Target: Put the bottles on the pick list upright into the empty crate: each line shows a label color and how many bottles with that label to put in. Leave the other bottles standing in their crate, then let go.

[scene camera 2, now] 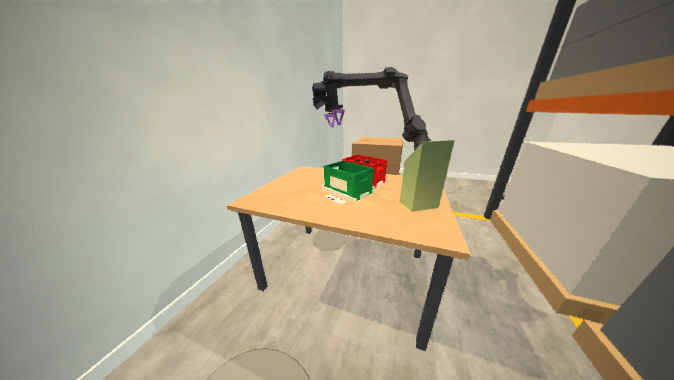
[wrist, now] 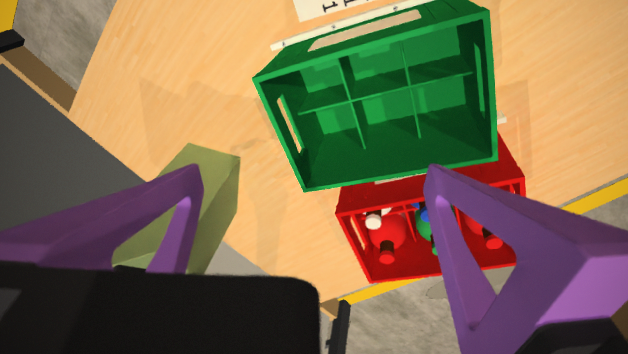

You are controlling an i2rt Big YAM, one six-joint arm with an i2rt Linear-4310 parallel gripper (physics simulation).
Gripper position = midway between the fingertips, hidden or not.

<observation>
I see my gripper point(wrist: 313, 176) and a red bottle point(wrist: 392, 233).
</observation>
